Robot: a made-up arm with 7 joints.
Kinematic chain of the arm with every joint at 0, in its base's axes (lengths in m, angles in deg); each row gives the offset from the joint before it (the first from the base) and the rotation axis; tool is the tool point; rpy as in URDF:
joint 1: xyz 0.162 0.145 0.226 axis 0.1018 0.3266 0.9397
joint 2: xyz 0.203 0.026 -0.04 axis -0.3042 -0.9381 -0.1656
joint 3: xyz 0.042 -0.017 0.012 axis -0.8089 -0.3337 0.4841
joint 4: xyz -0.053 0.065 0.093 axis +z
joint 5: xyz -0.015 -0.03 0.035 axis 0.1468 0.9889 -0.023
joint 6: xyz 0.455 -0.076 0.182 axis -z
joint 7: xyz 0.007 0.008 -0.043 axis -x
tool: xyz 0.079 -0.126 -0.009 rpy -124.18 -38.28 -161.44
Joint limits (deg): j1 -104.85..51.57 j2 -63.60..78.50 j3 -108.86..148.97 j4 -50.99..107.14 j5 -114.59..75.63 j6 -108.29..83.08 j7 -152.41..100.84
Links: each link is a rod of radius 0.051 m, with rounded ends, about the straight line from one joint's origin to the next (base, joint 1, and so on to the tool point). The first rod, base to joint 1, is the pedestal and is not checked.
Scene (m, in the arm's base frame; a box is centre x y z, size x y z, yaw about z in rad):
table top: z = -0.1
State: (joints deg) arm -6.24 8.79 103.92 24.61 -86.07 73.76 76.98
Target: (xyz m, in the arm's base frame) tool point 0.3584 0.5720 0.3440
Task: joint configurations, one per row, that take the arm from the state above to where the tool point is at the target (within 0.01 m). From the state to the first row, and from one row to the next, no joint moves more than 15 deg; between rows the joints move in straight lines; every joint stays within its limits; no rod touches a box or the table.
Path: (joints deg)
1: -17.75 7.15 99.93 26.09 -78.06 76.09 71.84
2: -29.26 5.52 95.93 27.57 -70.05 78.42 66.70
3: -40.77 3.88 91.94 29.06 -62.05 80.75 61.56
4: -52.28 2.24 87.95 30.54 -54.04 83.08 56.42

